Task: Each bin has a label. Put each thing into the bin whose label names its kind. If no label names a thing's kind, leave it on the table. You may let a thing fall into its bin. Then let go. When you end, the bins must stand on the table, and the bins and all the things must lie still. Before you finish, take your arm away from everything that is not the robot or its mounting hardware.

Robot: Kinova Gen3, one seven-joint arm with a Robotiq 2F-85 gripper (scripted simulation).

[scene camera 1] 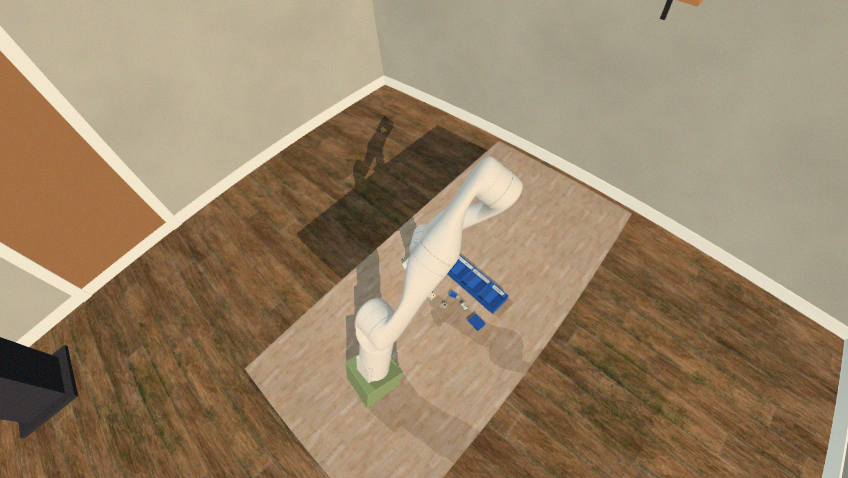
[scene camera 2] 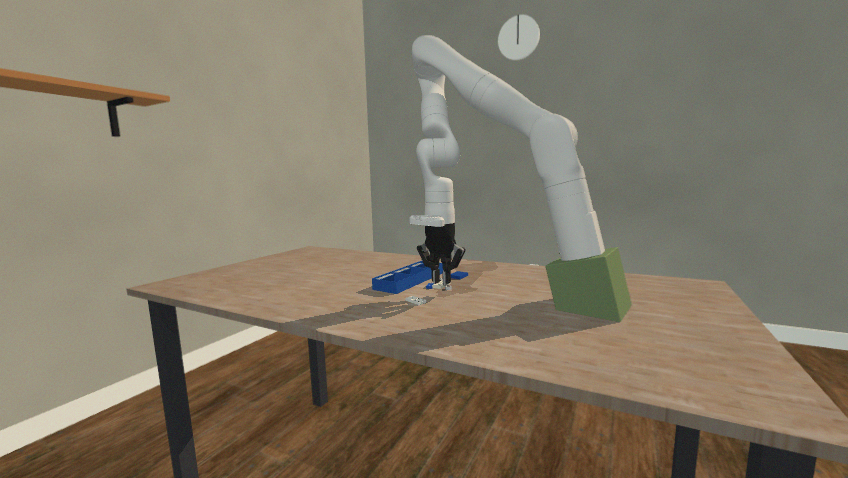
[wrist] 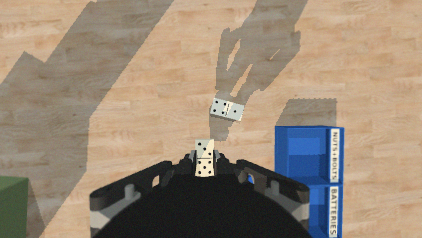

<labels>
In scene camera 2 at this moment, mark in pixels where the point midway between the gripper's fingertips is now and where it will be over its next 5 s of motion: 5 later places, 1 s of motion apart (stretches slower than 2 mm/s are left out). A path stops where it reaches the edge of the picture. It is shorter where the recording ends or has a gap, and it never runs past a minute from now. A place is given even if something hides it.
The gripper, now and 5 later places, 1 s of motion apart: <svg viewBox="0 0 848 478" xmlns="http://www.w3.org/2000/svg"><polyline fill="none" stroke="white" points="441,284 439,274 431,263 427,257 427,264 426,268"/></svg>
</labels>
